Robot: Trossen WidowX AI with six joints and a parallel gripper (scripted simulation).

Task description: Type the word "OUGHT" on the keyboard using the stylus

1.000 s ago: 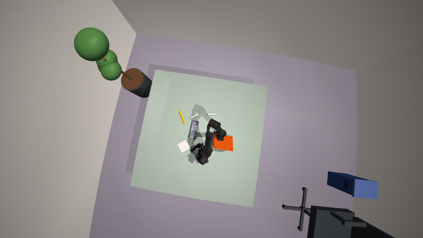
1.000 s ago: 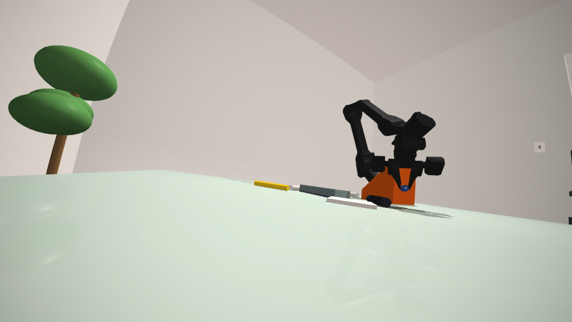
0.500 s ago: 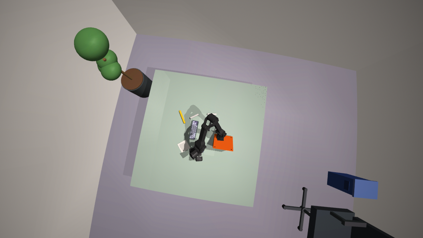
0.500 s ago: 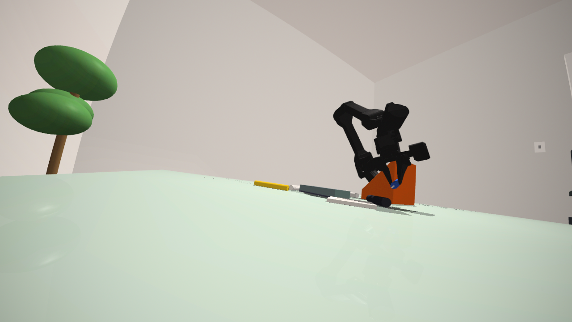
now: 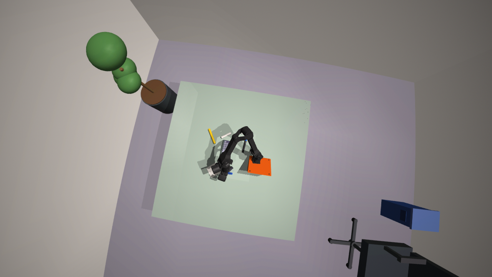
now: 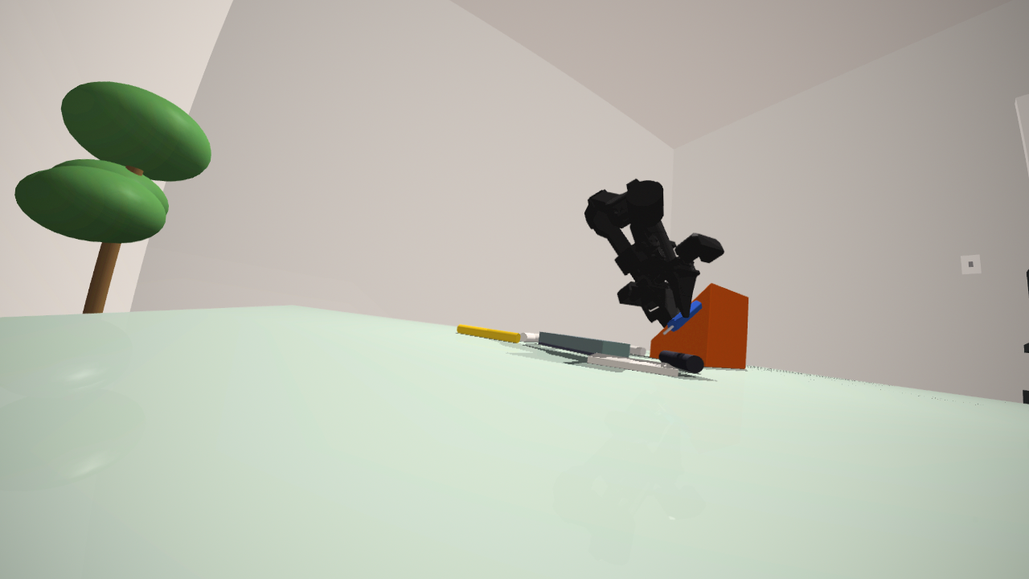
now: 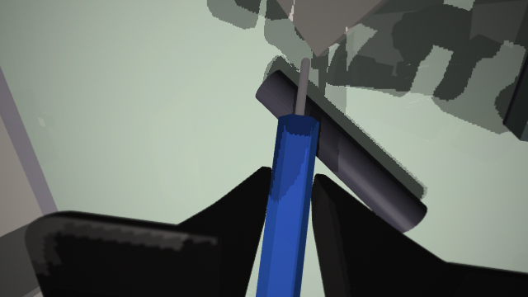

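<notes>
Now: gripper tip 10 mm short of the blue stylus and 10 mm above it. The rest, counted from my gripper tip: yellow pencil: 310 mm to the right, 170 mm ahead, 60 mm below; then white pad: 120 mm ahead, 70 mm below.
</notes>
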